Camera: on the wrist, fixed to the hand. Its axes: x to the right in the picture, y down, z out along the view.
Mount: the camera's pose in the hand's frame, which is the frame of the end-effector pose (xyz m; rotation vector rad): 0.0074 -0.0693 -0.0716 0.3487 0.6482 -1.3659
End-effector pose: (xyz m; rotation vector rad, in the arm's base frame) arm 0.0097 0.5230 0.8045 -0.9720 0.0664 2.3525
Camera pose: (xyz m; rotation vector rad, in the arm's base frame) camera 0.0878 0.5655 0.7590 -1.0455 0.0378 0.7262
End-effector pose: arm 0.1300 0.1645 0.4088 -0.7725 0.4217 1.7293
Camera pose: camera 0.2147 0.1449 0.3596 -0.9903 0.4342 0.1096
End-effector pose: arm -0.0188 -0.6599 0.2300 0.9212 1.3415 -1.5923
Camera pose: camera -0.0844 -0.5849 0.2377 -0.4873 -1.6696 1.8212
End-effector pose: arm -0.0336 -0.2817 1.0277 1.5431 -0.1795 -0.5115
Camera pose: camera -0.0107 -0.2164 0.9556 1.9346 1.4374 -1.0022
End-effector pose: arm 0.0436 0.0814 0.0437 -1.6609 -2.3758 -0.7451
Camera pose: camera -0.0337 0.0353 0.0870 0.4906 -2.5563 -0.7204
